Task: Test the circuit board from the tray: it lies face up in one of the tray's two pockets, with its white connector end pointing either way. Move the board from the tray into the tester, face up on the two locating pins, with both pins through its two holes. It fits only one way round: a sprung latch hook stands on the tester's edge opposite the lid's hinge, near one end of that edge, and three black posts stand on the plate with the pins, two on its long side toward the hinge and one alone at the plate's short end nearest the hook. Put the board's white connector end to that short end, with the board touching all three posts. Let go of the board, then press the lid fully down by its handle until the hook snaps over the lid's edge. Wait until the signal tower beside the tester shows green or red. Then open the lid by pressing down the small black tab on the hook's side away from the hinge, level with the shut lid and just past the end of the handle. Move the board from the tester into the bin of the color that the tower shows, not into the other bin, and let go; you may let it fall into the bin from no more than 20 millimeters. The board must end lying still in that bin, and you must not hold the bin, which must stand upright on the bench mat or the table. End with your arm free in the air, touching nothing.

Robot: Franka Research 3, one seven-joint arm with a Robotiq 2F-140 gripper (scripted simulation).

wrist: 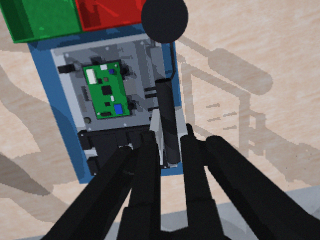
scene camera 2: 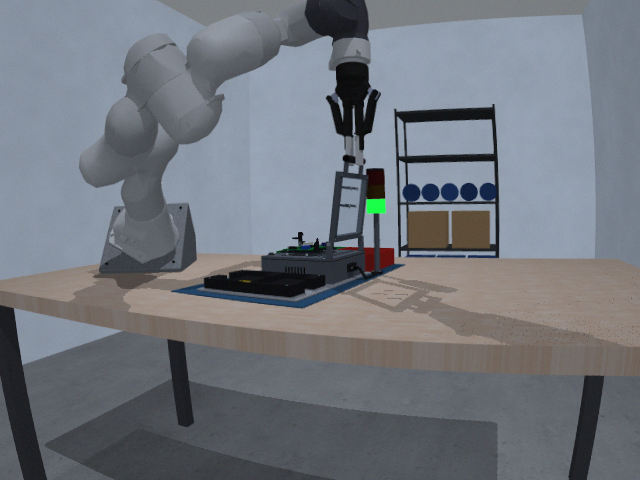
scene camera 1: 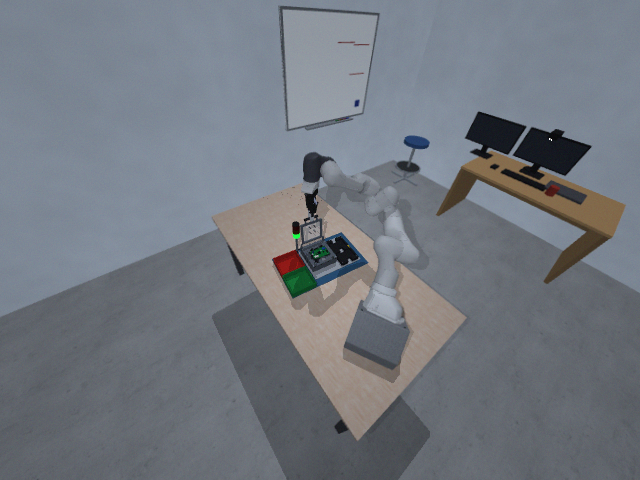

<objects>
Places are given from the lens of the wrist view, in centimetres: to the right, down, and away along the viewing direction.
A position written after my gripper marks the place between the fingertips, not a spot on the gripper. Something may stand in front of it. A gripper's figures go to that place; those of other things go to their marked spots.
my gripper (wrist: 168, 119): 1, 0, 22
green circuit board (wrist: 105, 83): -11, -7, 39
clear lid (wrist: 162, 90): 0, -3, 18
The marked spots on the clear lid and the green circuit board are 24 cm apart.
</objects>
